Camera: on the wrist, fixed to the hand. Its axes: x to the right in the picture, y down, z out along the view.
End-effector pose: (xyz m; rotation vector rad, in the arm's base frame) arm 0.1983 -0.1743 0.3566 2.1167 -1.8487 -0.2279
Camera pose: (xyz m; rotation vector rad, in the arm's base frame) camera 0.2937 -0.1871 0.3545 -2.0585 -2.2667 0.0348
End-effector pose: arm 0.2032 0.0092 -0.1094 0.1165 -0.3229 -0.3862
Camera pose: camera 0.2046 -0.0811 -0.1428 -0.7246 -0.4998 2.6846
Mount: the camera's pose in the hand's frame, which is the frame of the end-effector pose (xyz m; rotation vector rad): 0.0267 -0.0884 -0.0274 0.2204 0.4300 -3.0767
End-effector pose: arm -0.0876 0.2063 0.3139 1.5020 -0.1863 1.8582
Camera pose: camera -0.0567 0.2966 0.3011 0.0123 1.5157 -0.5910
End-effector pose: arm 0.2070 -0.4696 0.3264 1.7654 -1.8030 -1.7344
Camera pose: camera 0.2732 -0.4790 0.2571 -1.6076 -1.2634 -0.1779
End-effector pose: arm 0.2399 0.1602 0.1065 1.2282 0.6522 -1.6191
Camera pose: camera 0.1699 0.2079 0.0606 0.2907 -1.1508 0.9609
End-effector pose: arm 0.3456 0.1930 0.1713 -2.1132 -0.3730 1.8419
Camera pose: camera 0.3772 0.2829 0.1856 0.0908 -1.4741 -0.5290
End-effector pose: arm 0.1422 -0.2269 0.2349 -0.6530 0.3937 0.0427
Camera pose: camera 0.1717 -0.3159 0.2568 -0.4050 -0.5630 -3.0041
